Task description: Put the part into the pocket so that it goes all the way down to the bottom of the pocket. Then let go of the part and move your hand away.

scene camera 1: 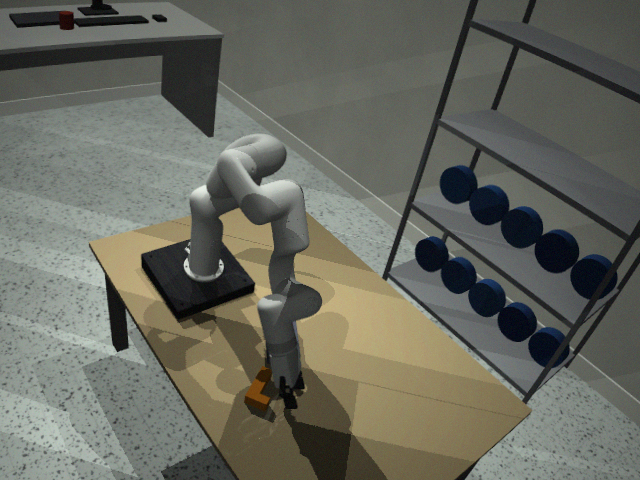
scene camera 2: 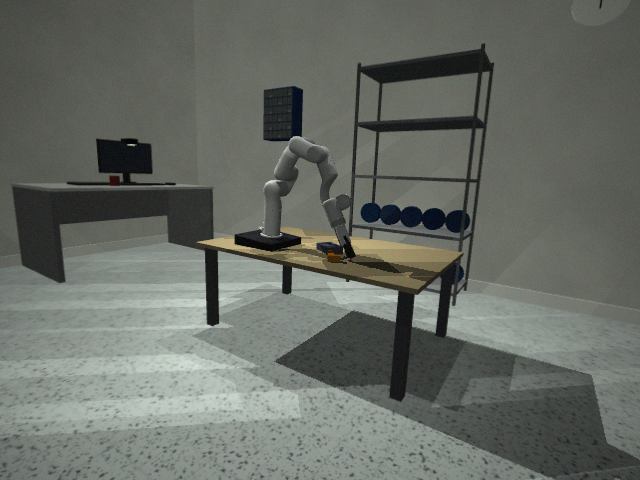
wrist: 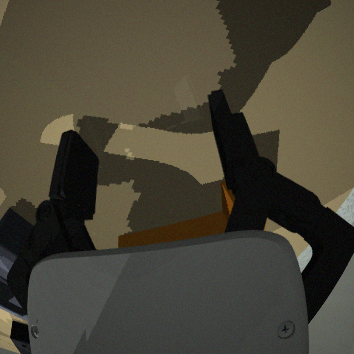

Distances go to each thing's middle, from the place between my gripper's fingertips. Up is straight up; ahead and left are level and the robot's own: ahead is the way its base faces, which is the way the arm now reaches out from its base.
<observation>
My gripper is now 80 mm past the orange L-shaped part (wrist: 213,223) and 50 mm to the left of it.
</observation>
